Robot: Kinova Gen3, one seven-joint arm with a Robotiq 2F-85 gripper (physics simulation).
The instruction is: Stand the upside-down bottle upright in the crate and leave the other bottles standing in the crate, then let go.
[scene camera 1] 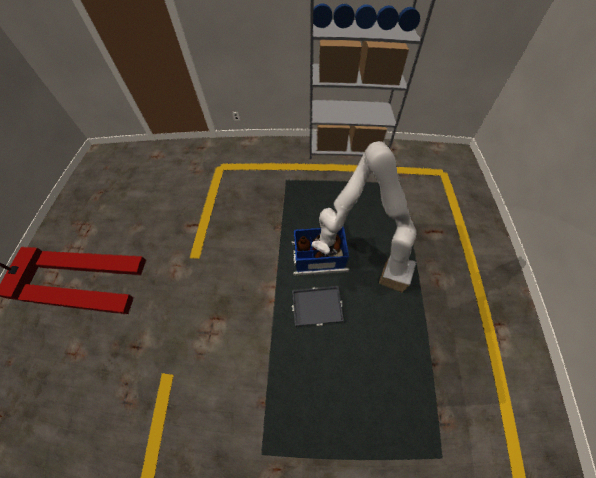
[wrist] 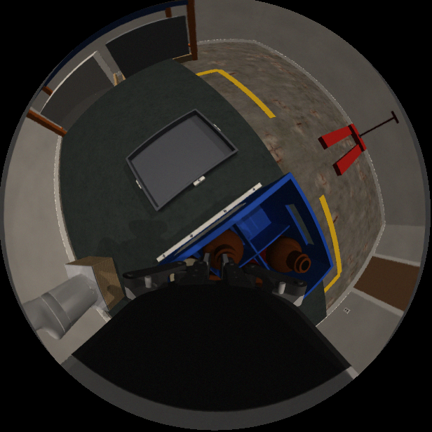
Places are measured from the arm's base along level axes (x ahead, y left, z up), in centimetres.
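Where they show: arm's base, origin of the base link: (scene camera 1: 396, 268).
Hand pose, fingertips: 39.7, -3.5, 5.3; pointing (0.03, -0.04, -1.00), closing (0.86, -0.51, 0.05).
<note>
Each offset is from my fingertips to the centre of the thing, as dx, dy, dz. "pt": to the spot under its first point. Level surfaces: height alone.
A blue crate @[+2.2, -5.7, -7.6] (scene camera 1: 327, 264) (wrist: 311, 216) with dividers holds several brown bottles. In the wrist view one bottle (wrist: 283, 253) has its neck showing in the right-hand part, and another bottle (wrist: 220, 241) with its neck showing is just beyond my fingertips. A cream and orange patch is partly visible around my fingers; it may be the upside-down bottle, but its pose is mostly hidden. My gripper (wrist: 215, 260) is low over the crate, its fingers nearly together with a narrow gap. I see no bottle held between them. In the scene view the arm covers part of the crate.
A shallow grey tray @[pt +1.1, +23.8, -15.9] (scene camera 1: 318, 306) (wrist: 182, 157) lies beside the crate on the dark mat @[dz -16.3] (scene camera 1: 350, 400). The arm's base stands on a block (scene camera 1: 395, 281) on the crate's other side. A shelf rack (scene camera 1: 312, 100) stands behind. A red pallet fork (scene camera 1: 75, 298) (wrist: 356, 137) is farther off.
</note>
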